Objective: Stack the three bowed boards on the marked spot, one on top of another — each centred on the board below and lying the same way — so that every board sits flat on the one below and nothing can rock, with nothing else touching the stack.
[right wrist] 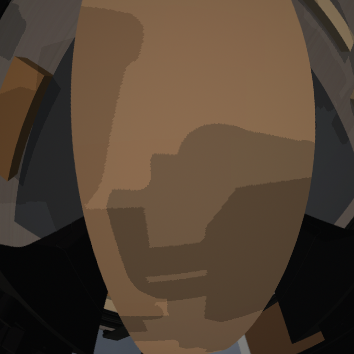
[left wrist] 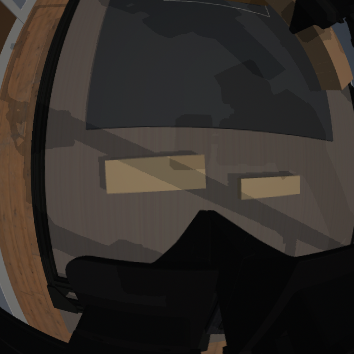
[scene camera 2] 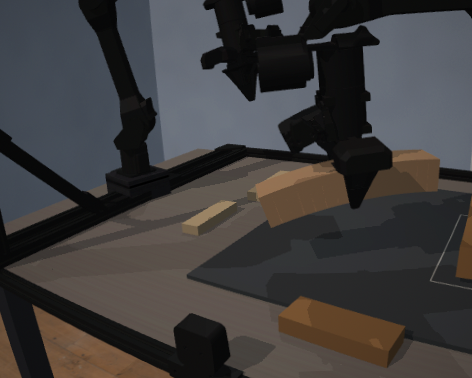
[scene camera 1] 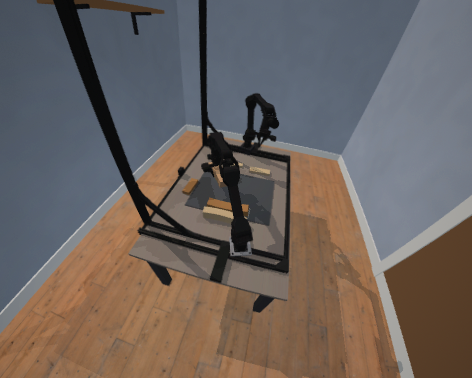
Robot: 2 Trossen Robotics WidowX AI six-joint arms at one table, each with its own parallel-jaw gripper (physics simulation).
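Frame: origin at the left arm's base, x ahead, y left, z up, level; millimetres.
Seen in the pictures: left gripper, fingertip midpoint: (left wrist: 205, 217) (scene camera 2: 251, 100) (scene camera 1: 258, 147); right gripper, fingertip midpoint: (right wrist: 185, 203) (left wrist: 298, 28) (scene camera 2: 348, 197); left arm's base at its link origin: (scene camera 2: 136, 171) (scene camera 1: 247, 145); right arm's base at its link origin: (scene camera 1: 240, 245).
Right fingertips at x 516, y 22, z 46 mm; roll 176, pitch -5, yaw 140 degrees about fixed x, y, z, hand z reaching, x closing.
Pixels of each thing's top centre, then the offset from my right fingertips to it. "spot": a spot on its surface instead. Level surfaces: height alone.
- tan bowed board at its top centre: (right wrist: 210, 303) (scene camera 2: 346, 158) (left wrist: 317, 12) (scene camera 1: 218, 168) dy -3, dx -1, dz +56 mm
- dark mat at its surface level: dz -92 mm
- thin white outline at a spot on its surface: (left wrist: 268, 10) spot: dy +13, dx +153, dz -92 mm
- brown block at its top centre: (scene camera 2: 340, 321) (right wrist: 4, 123) (scene camera 1: 190, 185) dy -151, dx +98, dz -76 mm
My right gripper (scene camera 1: 216, 170) (scene camera 2: 352, 187) is shut on a tan bowed board (scene camera 2: 302, 195) (scene camera 1: 219, 178) (right wrist: 193, 105) and holds it arch-up, just above the far edge of the dark mat (scene camera 2: 328, 262) (scene camera 1: 261, 191). The board's end also shows in the left wrist view (left wrist: 333, 60). Two more long boards, one brown (scene camera 1: 223, 204) and one pale (scene camera 1: 216, 212), lie together at the mat's near end; I cannot tell whether they overlap. A thin white outline (left wrist: 268, 10) marks a spot at the mat's far end. My left gripper (scene camera 1: 265, 142) (left wrist: 205, 217) is shut and empty, high at the back.
Two pale flat blocks (left wrist: 154, 173) (left wrist: 270, 187) lie on the table below the left gripper; the longer one also shows in scene camera 2 (scene camera 2: 208, 217). A brown block (scene camera 2: 343, 330) (scene camera 1: 190, 186) lies at the mat's edge. A black frame (scene camera 1: 287, 210) rims the table.
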